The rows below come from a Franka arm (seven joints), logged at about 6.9 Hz.
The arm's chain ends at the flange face. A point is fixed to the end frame.
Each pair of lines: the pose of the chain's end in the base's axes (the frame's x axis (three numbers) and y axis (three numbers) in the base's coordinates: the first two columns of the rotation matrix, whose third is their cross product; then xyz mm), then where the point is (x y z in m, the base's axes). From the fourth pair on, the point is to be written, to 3 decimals.
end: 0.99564 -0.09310 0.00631 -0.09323 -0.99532 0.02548 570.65 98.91 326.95
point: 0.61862 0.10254 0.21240
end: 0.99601 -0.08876 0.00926 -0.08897 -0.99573 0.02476 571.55 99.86 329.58
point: 0.61985 0.10375 0.21518
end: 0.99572 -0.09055 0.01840 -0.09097 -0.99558 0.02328 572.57 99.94 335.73
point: 0.62193 0.10381 0.22178
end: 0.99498 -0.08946 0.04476 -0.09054 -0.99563 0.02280 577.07 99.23 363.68
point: 0.629 0.103 0.251
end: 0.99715 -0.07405 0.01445 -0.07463 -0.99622 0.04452 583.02 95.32 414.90
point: 0.632 0.098 0.301
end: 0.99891 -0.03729 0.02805 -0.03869 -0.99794 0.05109 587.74 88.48 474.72
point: 0.638 0.092 0.361
